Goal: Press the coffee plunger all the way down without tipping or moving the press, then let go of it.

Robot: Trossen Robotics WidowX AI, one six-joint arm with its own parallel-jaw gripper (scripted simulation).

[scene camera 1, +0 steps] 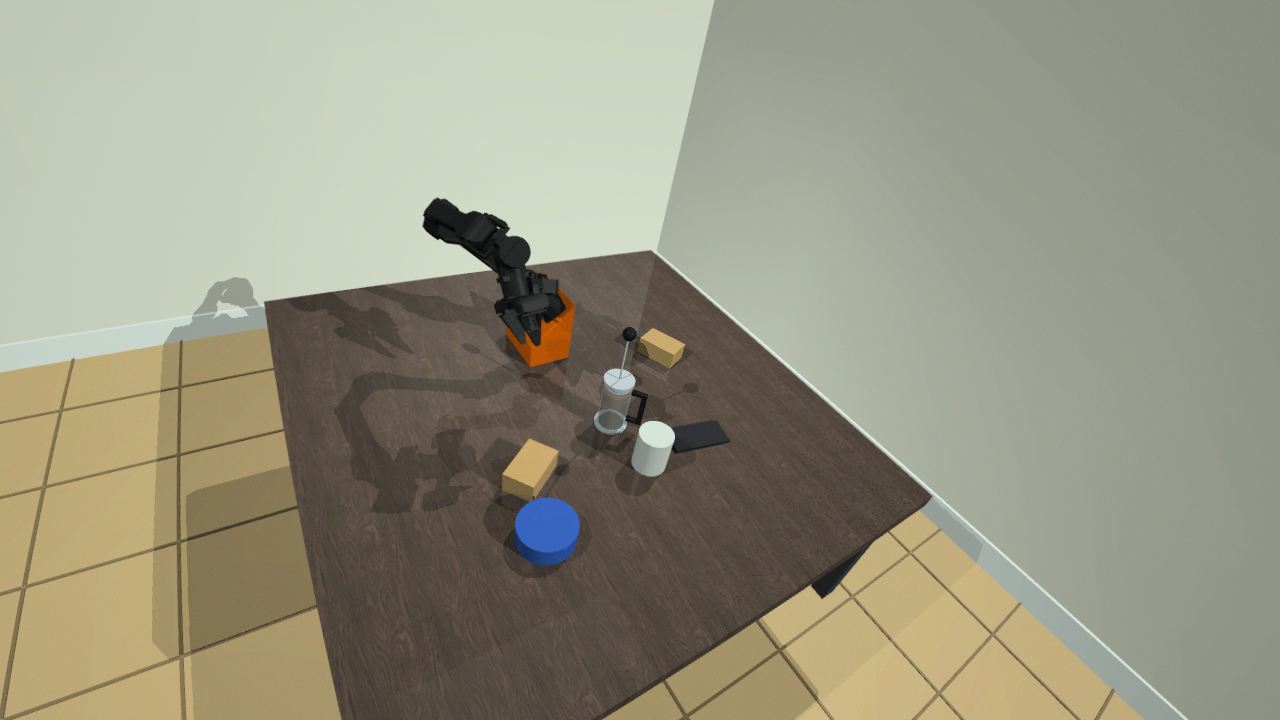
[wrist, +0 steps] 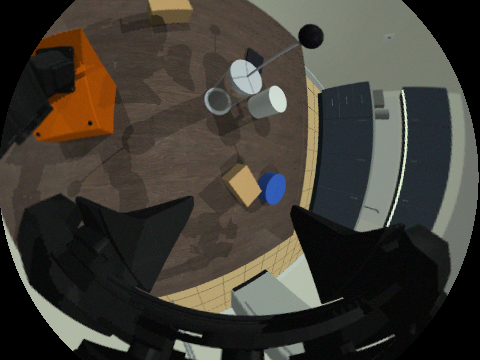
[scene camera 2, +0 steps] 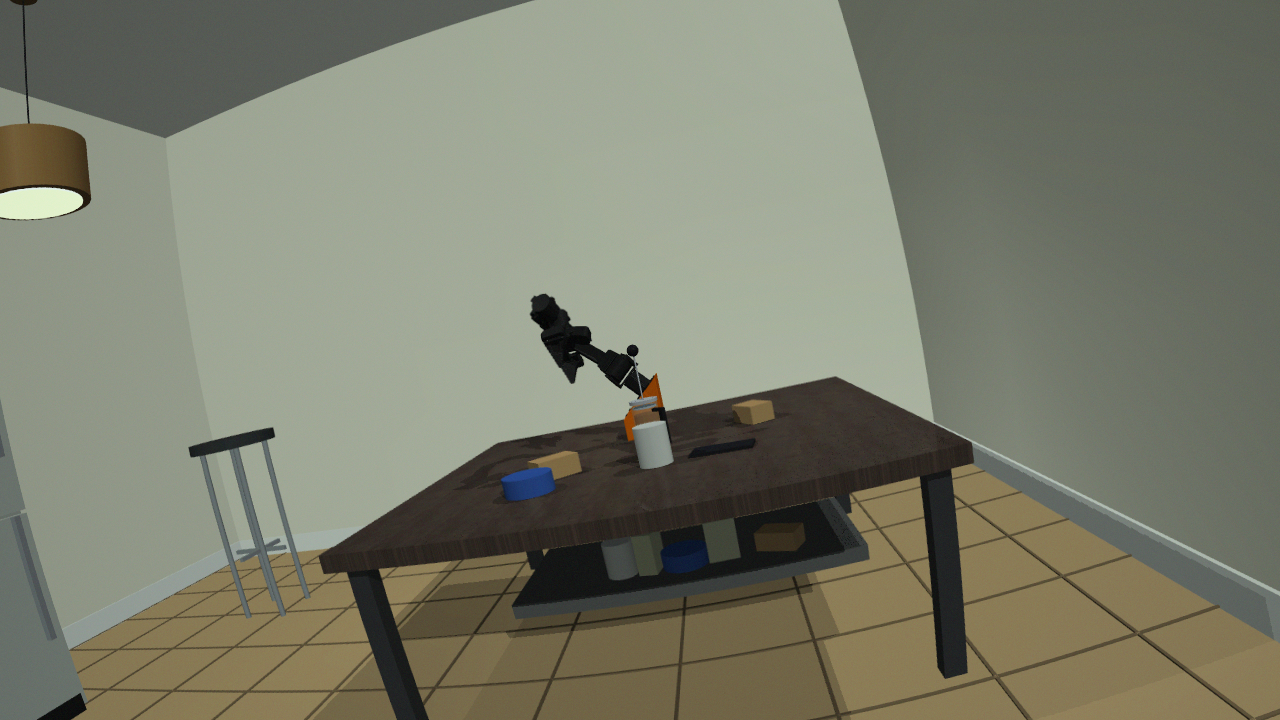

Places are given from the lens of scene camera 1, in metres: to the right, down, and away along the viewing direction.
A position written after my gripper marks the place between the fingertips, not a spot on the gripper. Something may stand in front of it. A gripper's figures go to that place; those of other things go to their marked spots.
my gripper [scene camera 1: 530, 344]: -0.22, -0.03, 1.08
glass coffee press [scene camera 1: 611, 419]: -0.07, 0.14, 1.23
black flat slab [scene camera 1: 702, 435]: 0.15, 0.19, 1.30
